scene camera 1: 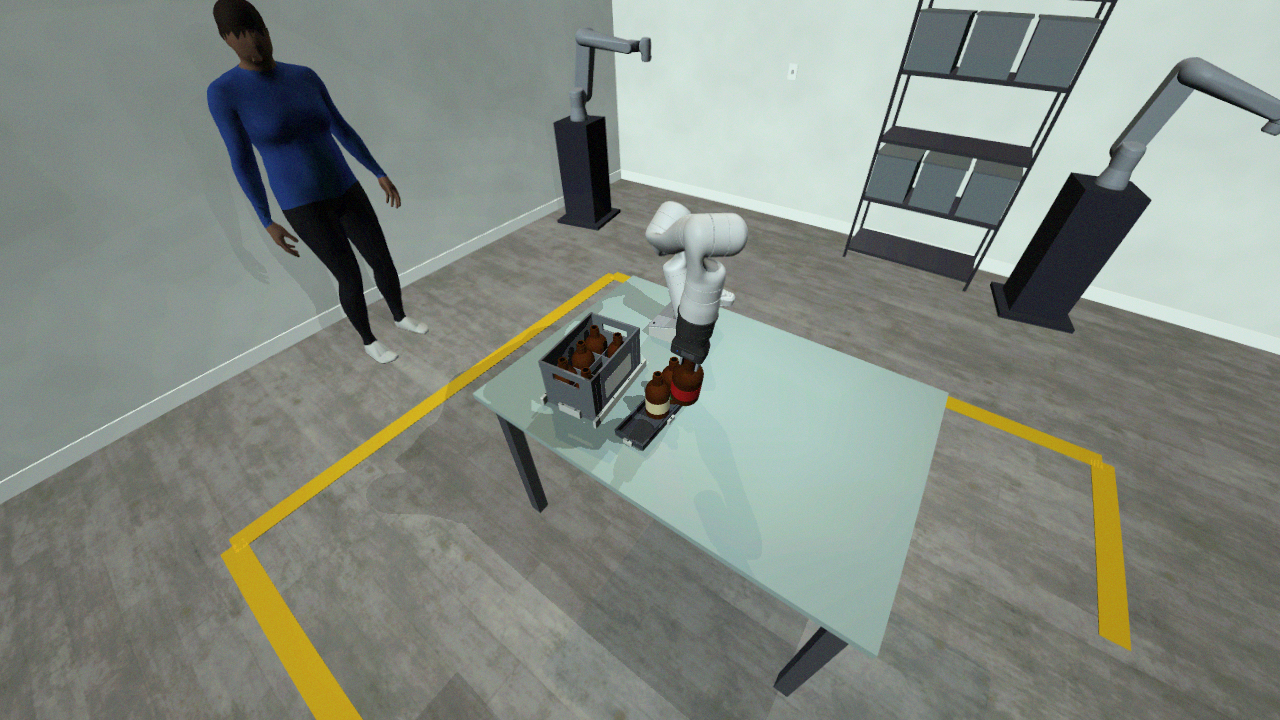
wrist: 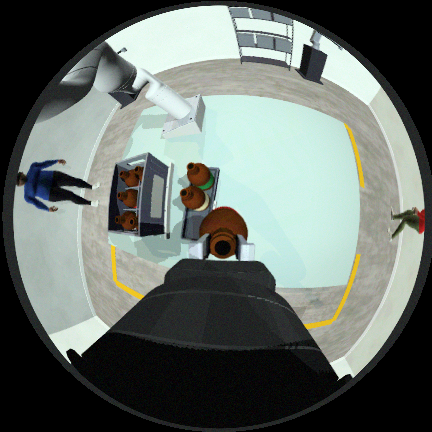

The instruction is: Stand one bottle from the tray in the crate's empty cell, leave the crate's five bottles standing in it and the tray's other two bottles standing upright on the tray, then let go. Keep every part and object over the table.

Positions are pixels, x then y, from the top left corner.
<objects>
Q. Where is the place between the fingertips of my gripper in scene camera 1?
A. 689,365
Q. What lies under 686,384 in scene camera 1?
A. A brown bottle.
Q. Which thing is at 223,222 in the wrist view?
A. A brown bottle.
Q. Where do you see a cream-label bottle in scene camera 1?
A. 657,392
</objects>
